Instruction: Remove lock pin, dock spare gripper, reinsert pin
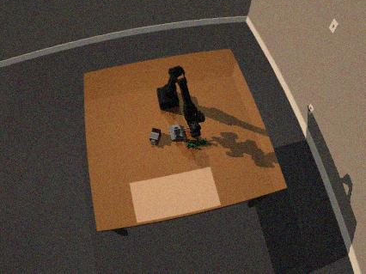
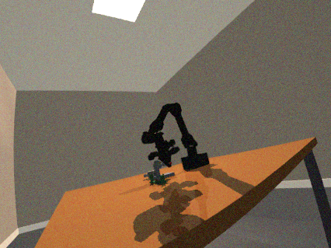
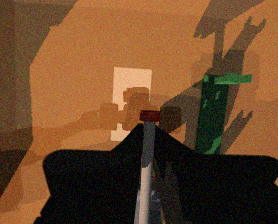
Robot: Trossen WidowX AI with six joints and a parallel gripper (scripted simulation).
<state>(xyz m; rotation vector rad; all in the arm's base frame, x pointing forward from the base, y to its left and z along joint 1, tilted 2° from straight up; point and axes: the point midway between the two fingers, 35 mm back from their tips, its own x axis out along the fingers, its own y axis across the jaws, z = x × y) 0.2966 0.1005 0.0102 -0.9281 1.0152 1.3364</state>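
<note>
Now: gripper tip 90 mm short of the green piece, 40 mm above it and 10 mm to the left of it. The rest, counted from my gripper tip: mount: 130 mm to the right, 20 mm behind, 10 mm below; then spare gripper: 280 mm to the right, 40 mm below, 30 mm behind.
</note>
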